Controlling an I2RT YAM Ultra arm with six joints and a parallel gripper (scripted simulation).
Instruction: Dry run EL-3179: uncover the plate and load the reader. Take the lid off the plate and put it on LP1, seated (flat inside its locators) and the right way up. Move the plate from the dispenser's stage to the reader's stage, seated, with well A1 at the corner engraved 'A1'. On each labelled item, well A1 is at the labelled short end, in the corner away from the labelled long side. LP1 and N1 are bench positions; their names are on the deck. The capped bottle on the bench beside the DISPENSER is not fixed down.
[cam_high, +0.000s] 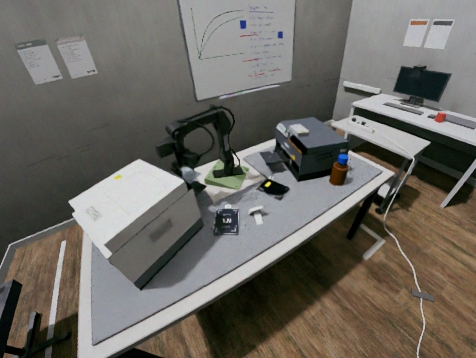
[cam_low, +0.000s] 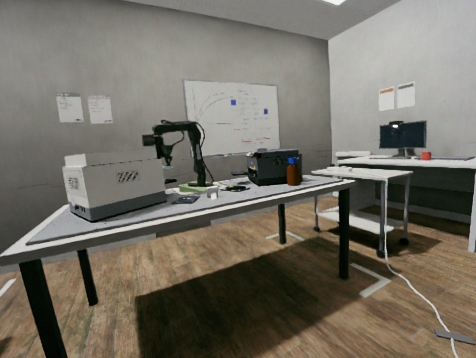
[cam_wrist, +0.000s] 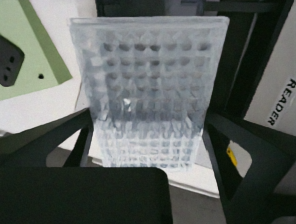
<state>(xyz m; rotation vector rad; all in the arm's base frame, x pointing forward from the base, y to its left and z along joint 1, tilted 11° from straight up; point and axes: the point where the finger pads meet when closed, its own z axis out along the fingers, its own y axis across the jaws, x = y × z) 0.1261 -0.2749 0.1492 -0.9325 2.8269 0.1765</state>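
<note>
Right now the plate is right at my hand. From my hand the other things lie so: black lid: 45 cm to the left, 17 cm below, 10 cm ahead; brown capped bottle: 84 cm to the left, 20 cm ahead, 8 cm below.
</note>
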